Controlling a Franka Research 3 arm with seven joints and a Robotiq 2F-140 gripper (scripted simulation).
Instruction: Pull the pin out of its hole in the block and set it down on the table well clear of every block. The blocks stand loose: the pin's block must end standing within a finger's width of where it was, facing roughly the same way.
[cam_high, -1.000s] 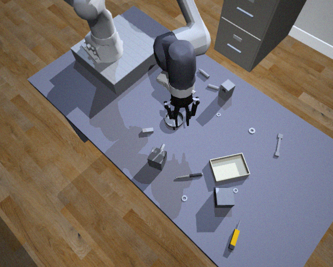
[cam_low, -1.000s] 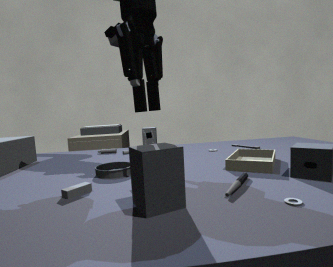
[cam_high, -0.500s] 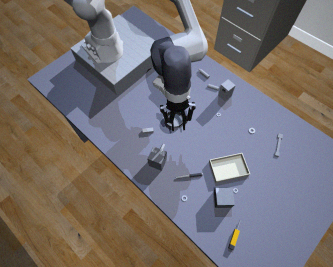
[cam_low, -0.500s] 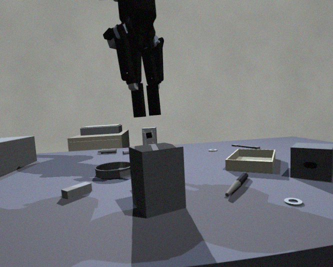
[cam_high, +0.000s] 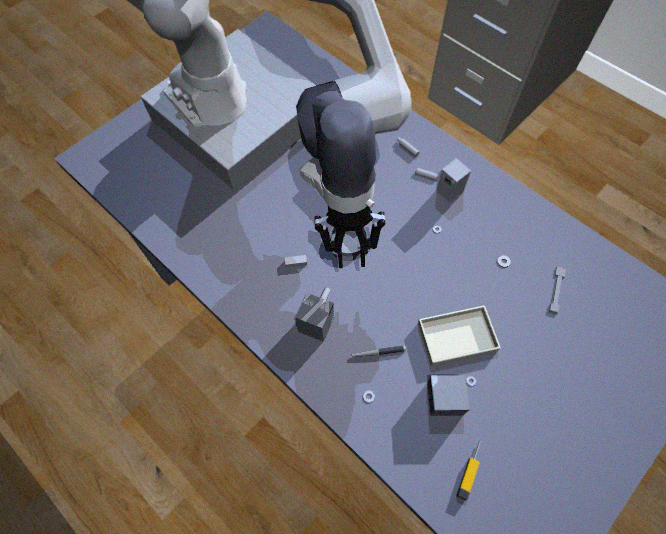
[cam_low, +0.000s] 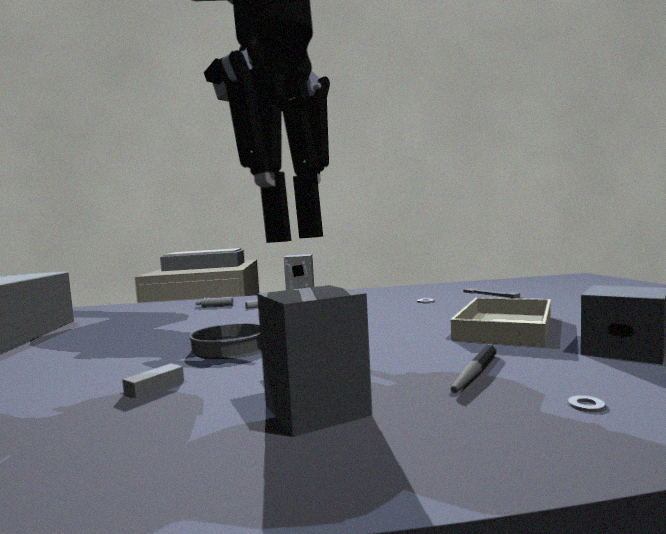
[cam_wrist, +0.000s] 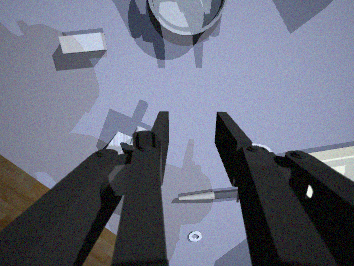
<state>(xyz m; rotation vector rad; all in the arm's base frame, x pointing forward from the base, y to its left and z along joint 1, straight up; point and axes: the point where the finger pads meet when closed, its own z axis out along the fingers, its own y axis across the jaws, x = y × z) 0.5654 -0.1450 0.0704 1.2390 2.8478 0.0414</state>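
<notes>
The small bar lies 150 mm below my hand, 140 mm behind it and 40 mm to the right of it. Also, from my hand: round dish 150 mm below, 90 mm to the left, 80 mm behind; then washer 190 mm ahead, 170 mm to the right, 160 mm below; then cream tray 260 mm ahead, 150 mm below, 60 mm to the left.
</notes>
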